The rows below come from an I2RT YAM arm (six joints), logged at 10 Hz.
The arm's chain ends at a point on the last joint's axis. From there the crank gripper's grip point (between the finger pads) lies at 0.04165 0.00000 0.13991 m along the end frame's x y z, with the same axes.
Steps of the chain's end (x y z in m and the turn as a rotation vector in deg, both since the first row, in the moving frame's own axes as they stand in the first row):
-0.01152 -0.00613 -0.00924 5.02 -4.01 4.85
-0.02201 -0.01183 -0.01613 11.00 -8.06 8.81
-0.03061 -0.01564 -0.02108 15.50 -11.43 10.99
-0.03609 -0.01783 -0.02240 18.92 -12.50 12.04
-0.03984 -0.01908 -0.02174 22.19 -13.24 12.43
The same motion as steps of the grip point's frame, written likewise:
-0.02101 -0.01538 -0.00706 5.02 -4.01 4.85
-0.04028 -0.03408 -0.01367 11.00 -8.06 8.81
-0.05582 -0.04851 -0.01972 15.50 -11.43 10.99
-0.06271 -0.05867 -0.02297 18.92 -12.50 12.04
-0.06713 -0.06763 -0.02473 22.19 -13.24 12.43

